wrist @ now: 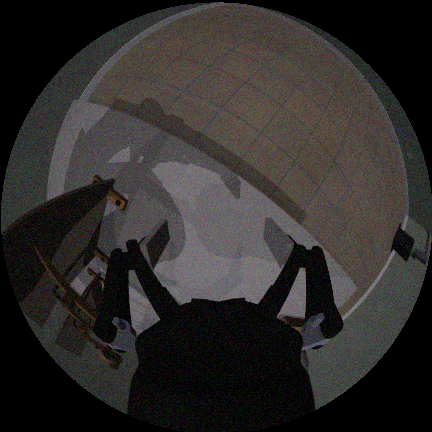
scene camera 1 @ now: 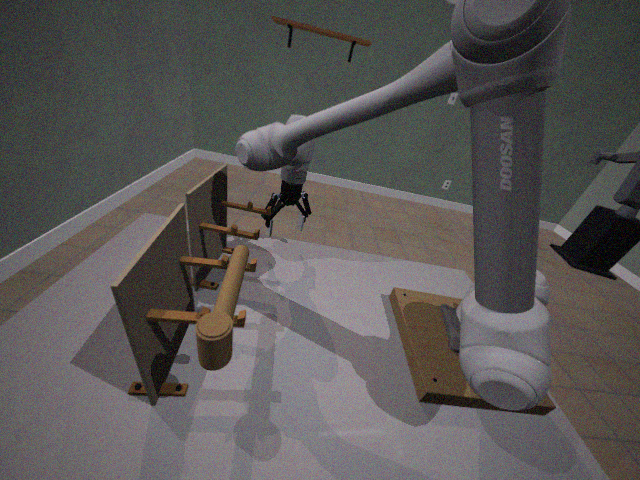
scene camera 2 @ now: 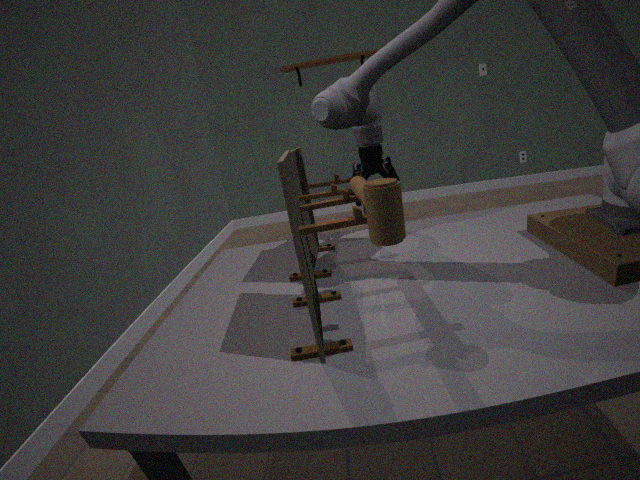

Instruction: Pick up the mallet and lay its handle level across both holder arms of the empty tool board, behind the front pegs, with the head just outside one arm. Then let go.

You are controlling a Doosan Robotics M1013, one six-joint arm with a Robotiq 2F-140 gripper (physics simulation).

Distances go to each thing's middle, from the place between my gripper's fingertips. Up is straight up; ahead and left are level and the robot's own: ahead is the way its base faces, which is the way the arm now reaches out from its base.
Labels:
Right now the wooden mallet (scene camera 1: 214, 331) is 5 cm behind my hand, 51 cm to the left of it and 17 cm above it.

